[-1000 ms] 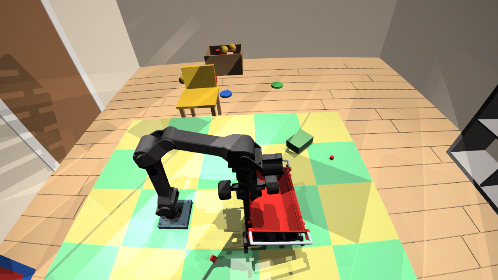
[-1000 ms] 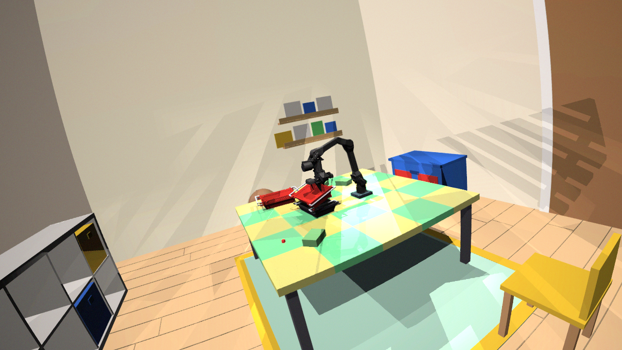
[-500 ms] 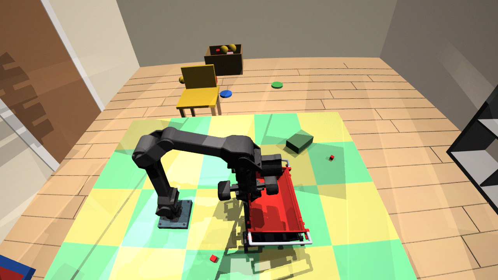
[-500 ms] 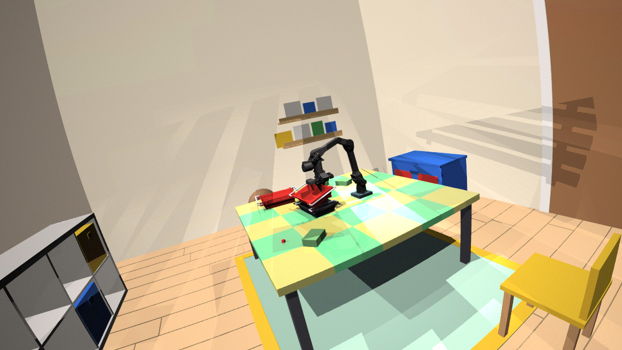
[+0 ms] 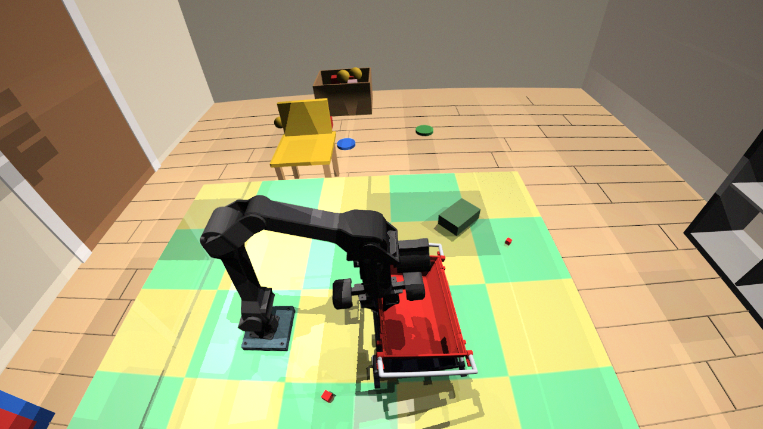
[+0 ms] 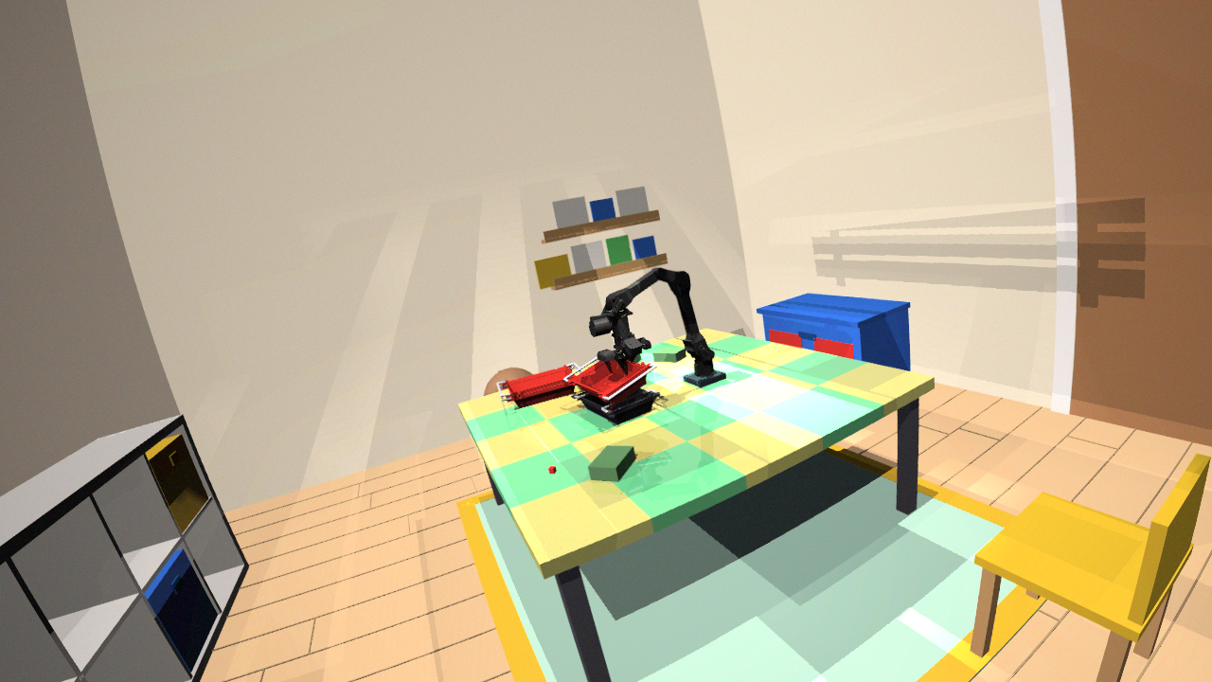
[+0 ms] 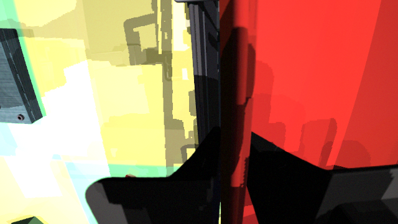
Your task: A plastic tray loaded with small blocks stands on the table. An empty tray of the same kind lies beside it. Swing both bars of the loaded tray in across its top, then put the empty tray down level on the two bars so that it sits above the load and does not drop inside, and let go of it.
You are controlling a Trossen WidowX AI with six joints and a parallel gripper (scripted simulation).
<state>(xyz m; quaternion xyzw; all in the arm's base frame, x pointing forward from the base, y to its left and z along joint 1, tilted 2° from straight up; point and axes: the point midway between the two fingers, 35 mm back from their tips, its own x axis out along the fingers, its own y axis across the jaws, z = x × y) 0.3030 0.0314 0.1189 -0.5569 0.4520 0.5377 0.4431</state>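
Now: gripper tip 80 mm short of the red tray, 20 mm to the right of it and 10 mm below it.
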